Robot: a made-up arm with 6 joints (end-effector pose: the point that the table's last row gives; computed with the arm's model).
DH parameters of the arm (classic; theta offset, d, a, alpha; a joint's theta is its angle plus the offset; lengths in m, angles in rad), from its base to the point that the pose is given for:
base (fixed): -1.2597 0 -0.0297 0
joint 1: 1.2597 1 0.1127 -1.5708
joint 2: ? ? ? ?
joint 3: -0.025 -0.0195 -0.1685 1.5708
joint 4: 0 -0.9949 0.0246 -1.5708
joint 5: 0 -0.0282 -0.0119 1.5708
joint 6: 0.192 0 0.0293 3.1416
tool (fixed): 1.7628 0.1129 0 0
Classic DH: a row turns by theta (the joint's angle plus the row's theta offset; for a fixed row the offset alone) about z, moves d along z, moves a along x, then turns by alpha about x.
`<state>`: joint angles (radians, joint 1 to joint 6).
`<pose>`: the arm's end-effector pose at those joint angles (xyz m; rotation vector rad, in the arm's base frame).
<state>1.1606 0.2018 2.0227 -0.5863 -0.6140 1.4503</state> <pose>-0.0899 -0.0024 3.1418 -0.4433 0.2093 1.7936</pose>
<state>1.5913 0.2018 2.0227 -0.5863 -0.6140 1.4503</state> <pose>-0.0698 -0.0333 3.1418 -0.5164 0.1186 2.2143</pose>
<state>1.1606 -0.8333 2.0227 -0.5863 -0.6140 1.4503</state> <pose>-0.7906 -1.6137 1.9445 -0.1084 -0.8961 1.5496</pose>
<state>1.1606 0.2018 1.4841 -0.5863 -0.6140 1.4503</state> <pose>0.1428 0.5329 3.1853 -0.5947 0.8127 1.7823</pose>
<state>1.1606 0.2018 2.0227 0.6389 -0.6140 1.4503</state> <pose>-0.0089 -0.0414 3.1409 0.0591 0.4408 0.6771</pose>
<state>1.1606 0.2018 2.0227 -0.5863 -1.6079 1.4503</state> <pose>-0.0921 0.0756 3.0664 -1.2114 0.9860 1.4160</pose>
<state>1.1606 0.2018 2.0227 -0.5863 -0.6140 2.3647</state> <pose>-0.1006 -0.0249 3.1487 -0.4406 -0.0071 0.8961</pose>
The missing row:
joint 2: 1.5458 0 -1.1236 3.1416
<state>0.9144 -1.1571 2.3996 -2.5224 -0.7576 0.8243</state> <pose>-1.1735 -1.3560 0.7585 -2.8248 -0.7813 0.9590</pose>
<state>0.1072 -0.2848 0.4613 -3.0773 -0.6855 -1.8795</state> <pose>0.3902 0.0388 2.9995 -0.0300 0.1437 0.3683</pose>
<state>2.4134 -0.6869 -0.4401 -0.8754 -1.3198 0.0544</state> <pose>-0.3491 0.1452 2.1900 0.9279 -1.9333 -0.1057</pose>
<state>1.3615 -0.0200 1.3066 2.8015 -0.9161 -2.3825</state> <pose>0.0700 0.1034 3.2354 0.4693 -0.7603 2.3517</pose>
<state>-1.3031 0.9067 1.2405 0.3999 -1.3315 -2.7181</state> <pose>0.5227 -1.8651 2.0937 0.8567 -2.4560 0.7213</pose>
